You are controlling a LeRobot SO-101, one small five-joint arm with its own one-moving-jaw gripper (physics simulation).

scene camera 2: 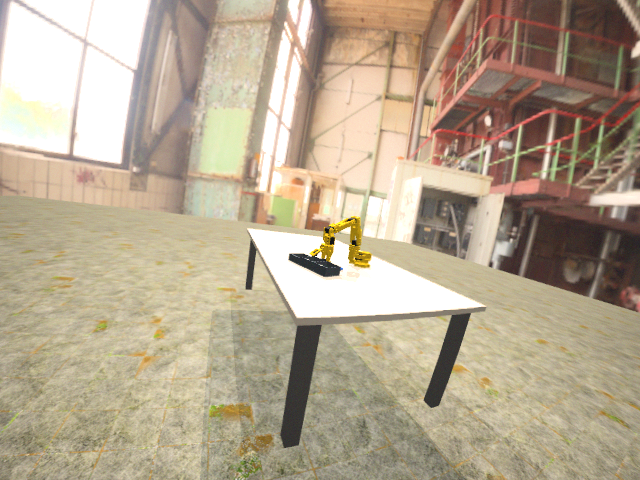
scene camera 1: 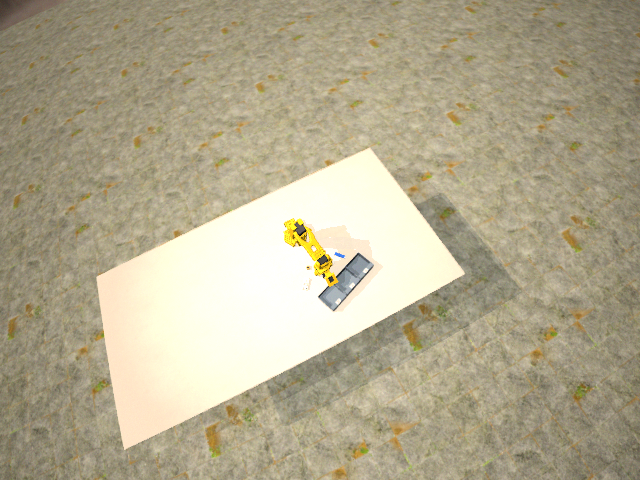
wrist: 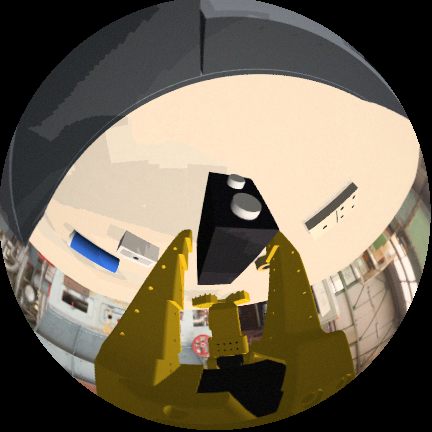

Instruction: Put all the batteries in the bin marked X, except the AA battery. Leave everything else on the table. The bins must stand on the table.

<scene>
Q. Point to a three joined dark bins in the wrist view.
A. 146, 62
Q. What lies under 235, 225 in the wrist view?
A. A black 9v battery.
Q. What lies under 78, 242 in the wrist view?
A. A blue cylindrical battery.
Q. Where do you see a white domino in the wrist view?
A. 346, 200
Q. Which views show the three joined dark bins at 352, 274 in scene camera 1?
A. Scene camera 2, scene camera 1 and the wrist view: all of them.
</scene>
